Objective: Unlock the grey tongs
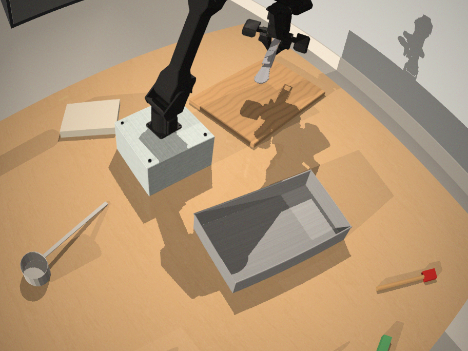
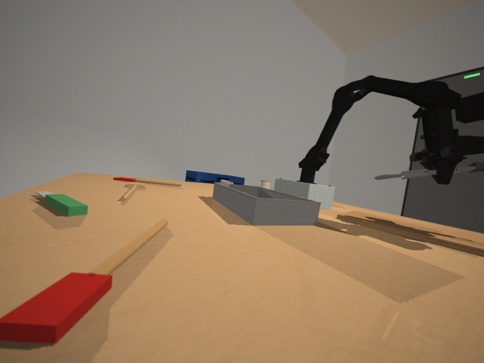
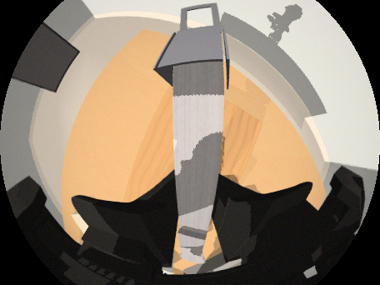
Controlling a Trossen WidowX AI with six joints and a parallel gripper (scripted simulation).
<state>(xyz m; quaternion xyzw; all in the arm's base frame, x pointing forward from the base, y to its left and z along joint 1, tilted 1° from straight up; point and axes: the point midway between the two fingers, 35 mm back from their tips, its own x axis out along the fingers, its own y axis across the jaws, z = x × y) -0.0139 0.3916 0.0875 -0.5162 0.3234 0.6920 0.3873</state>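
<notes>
My gripper tip is now 14 cm above the wooden board, 4 cm to the left of it and 2 cm short of it. Round my gripper tip: beige slab: 49 cm to the right, 23 cm behind, 14 cm below; grey roasting tin: 36 cm to the right, 36 cm ahead, 12 cm below.
</notes>
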